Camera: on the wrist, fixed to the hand. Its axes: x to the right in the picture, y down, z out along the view.
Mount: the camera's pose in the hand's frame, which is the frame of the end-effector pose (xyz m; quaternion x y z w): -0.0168 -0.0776 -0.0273 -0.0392 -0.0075 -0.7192 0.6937
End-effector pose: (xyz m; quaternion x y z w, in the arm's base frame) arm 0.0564 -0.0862 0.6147 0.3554 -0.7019 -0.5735 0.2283
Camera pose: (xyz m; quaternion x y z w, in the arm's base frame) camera 0.1055 -0.0979 0.5476 -0.7381 0.2105 0.5922 0.2454
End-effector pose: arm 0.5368 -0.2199 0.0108 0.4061 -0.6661 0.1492 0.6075
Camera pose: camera 0.6105 -0.2435 -0.0218 0.7381 -0.1804 -0.3626 0.5397
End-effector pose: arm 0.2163 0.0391 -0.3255 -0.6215 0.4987 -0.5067 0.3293
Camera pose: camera 0.2125 0.0799 -0.2522 0.8064 0.0836 0.5641 0.1566
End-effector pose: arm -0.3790 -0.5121 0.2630 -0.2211 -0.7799 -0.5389 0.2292
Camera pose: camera -0.4083 -0.5644 0.2042 -0.3945 0.6806 0.5676 0.2431
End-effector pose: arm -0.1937 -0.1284 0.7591 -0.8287 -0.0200 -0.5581 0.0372
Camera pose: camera -0.2310 -0.0532 0.7568 0.5661 0.5883 0.4085 0.4082
